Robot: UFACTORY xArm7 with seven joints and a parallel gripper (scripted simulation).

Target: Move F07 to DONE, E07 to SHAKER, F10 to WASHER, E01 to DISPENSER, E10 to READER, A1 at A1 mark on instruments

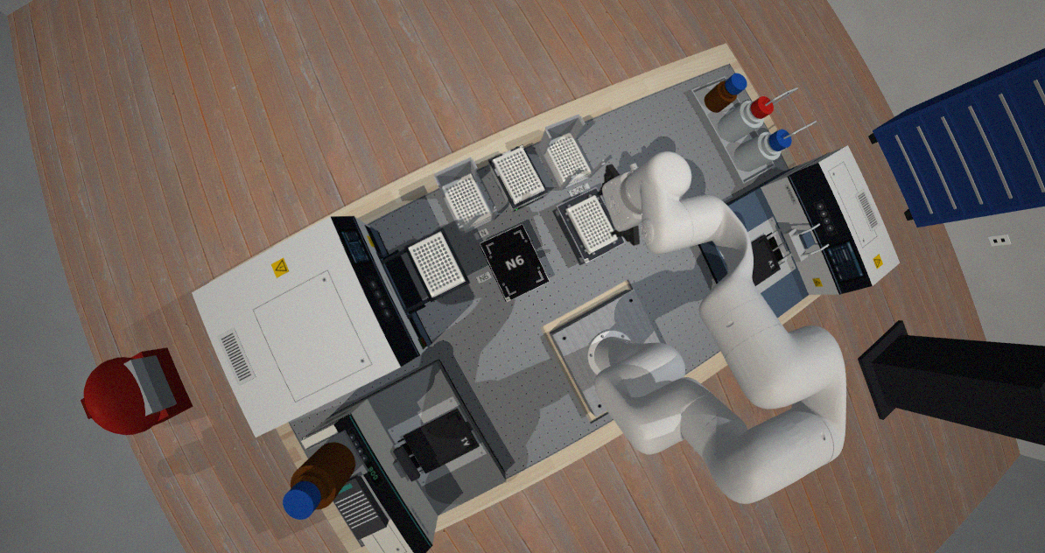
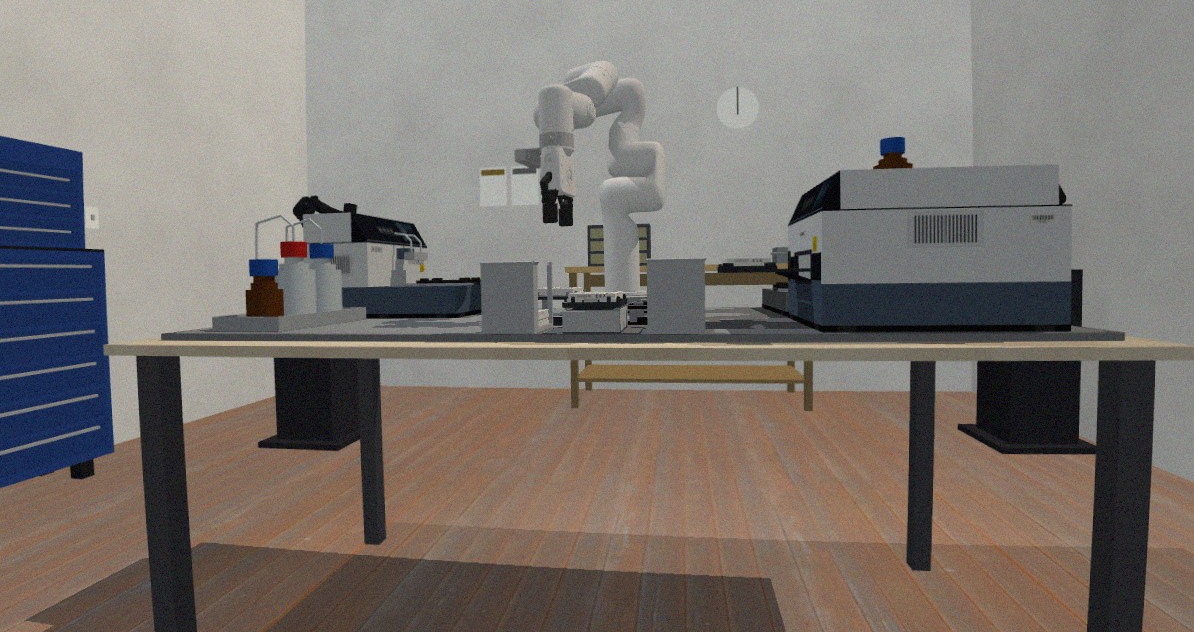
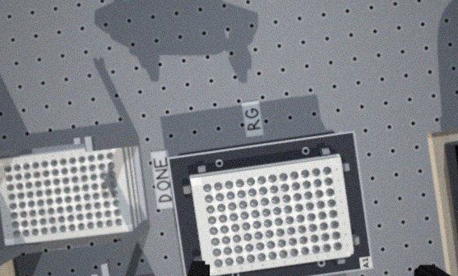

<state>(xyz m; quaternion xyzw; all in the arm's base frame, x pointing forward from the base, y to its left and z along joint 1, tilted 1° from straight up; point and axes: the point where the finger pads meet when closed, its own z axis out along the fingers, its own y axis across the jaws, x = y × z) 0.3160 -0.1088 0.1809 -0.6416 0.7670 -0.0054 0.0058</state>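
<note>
My gripper is now 17 cm above the regrip nest RG. The rest, counted from my hand: washer nest: 37 cm to the right, 31 cm behind, 13 cm below; then black recovery nest N6: 22 cm to the left, 19 cm below, 1 cm ahead; then A1 mark: 16 cm below, 7 cm behind, 6 cm to the left.
</note>
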